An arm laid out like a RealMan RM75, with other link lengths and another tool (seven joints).
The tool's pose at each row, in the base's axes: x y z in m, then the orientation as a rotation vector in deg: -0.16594 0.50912 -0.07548 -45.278 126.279 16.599; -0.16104 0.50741 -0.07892 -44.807 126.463 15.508; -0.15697 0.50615 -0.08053 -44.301 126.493 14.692; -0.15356 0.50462 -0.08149 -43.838 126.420 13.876; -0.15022 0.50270 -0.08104 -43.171 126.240 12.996; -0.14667 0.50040 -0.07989 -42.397 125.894 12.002; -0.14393 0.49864 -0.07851 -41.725 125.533 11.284; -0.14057 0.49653 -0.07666 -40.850 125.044 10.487; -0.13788 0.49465 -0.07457 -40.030 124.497 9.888; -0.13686 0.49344 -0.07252 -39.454 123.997 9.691
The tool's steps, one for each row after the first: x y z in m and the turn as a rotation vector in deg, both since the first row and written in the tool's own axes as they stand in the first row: 0.00074 -0.00425 0.00449 0.923 0.203 0.028; 0.00037 -0.00770 0.00744 1.685 0.215 0.114; -0.00001 -0.01097 0.00945 2.444 0.150 0.140; -0.00120 -0.01457 0.01027 3.342 -0.057 0.245; -0.00285 -0.01862 0.01058 4.385 -0.421 0.332; -0.00448 -0.02176 0.01049 5.199 -0.814 0.435; -0.00662 -0.02557 0.01029 6.168 -1.363 0.607; -0.00870 -0.02880 0.00963 6.986 -1.982 0.787; -0.01018 -0.03046 0.00831 7.421 -2.566 0.947
